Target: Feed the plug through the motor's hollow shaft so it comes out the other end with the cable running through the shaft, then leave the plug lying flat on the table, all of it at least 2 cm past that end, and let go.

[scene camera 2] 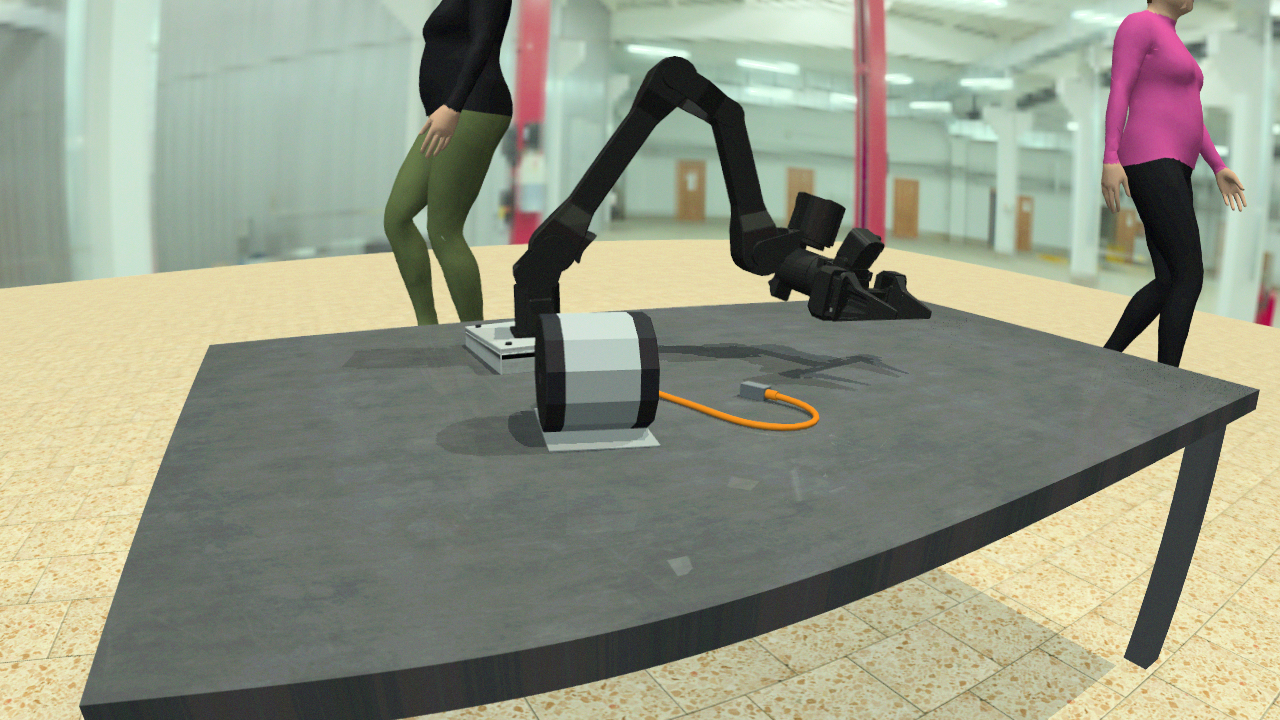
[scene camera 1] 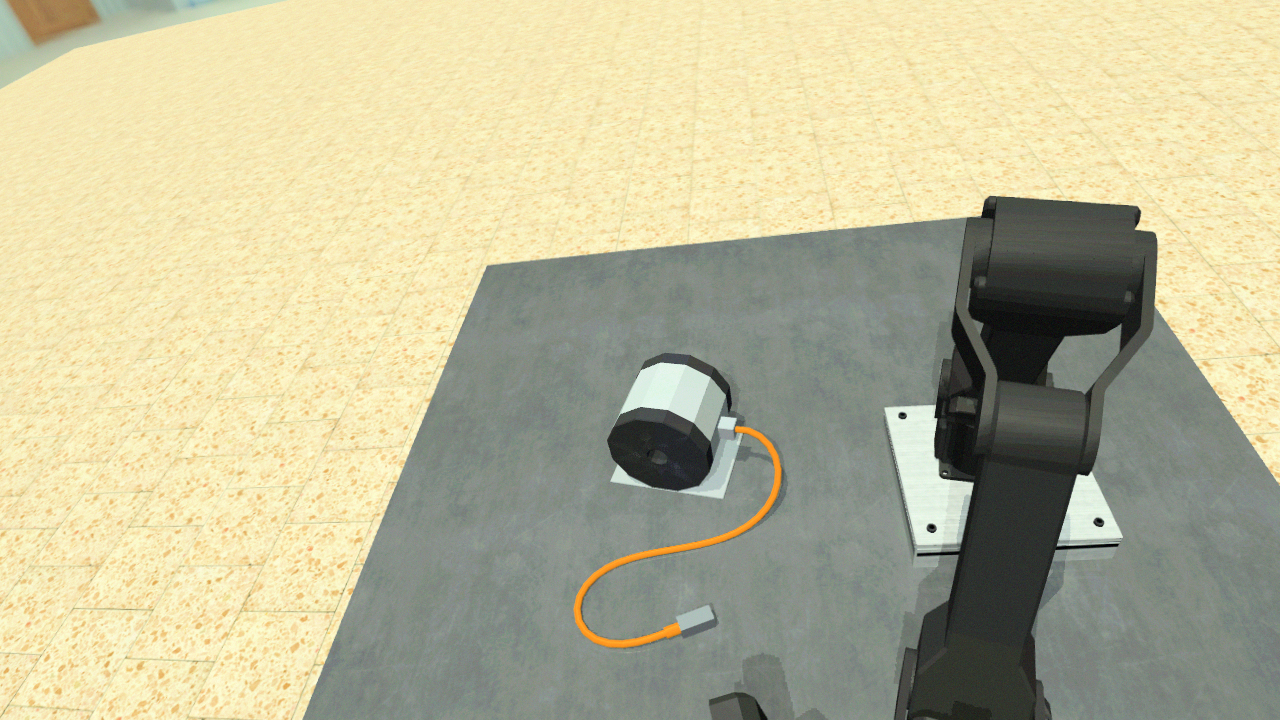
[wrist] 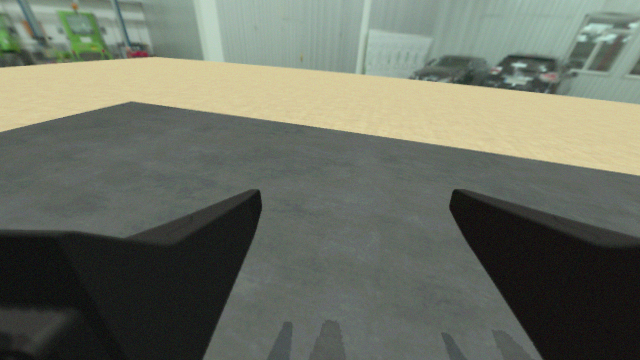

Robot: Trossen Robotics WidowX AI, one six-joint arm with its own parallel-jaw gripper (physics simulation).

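Places are measured from the arm's base along level axes (x ahead, y left, z up), in millimetres.
Where they show: gripper, fingertip midpoint: (scene camera 2: 914, 315) (wrist: 354, 198).
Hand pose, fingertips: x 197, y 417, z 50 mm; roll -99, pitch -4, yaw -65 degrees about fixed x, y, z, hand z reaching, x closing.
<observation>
Things, the pixels of their centre, and the offset from my fingertips. "*": a spot on its surface instead. Level surfaces: height alone.
- motor, body centre: (scene camera 2: 592, 371) (scene camera 1: 674, 422) 87 mm ahead, 407 mm right, 30 mm down
- orange cable, surface spot: (scene camera 2: 778, 427) * 135 mm ahead, 245 mm right, 77 mm down
- grey plug, body centre: (scene camera 1: 695, 621) (scene camera 2: 755, 391) 26 mm ahead, 222 mm right, 74 mm down
- grey table, its level: 80 mm down
The motor (scene camera 1: 677, 402) (scene camera 2: 601, 371), a white drum with black end caps, stands on a thin white base plate. Its shaft hole (scene camera 1: 657, 456) shows as a small opening in the near end cap in scene camera 1. An orange cable (scene camera 1: 657, 551) (scene camera 2: 778, 427) leaves a small block on the motor's side and curves in an S over the table. It ends in a grey plug (scene camera 1: 696, 620) (scene camera 2: 755, 390) that lies on the table, outside the shaft. My gripper (scene camera 2: 914, 300) (wrist: 354, 198) is open and empty, above the table and beyond the plug from the motor in scene camera 2.
The arm's white mounting plate (scene camera 1: 921, 474) (scene camera 2: 501, 354) is bolted to the grey table (scene camera 1: 501, 358) (scene camera 2: 358, 537) (wrist: 350, 165), to the right of the motor in scene camera 1. The forearm covers part of the plate there. Two people stand beyond the table in scene camera 2.
</observation>
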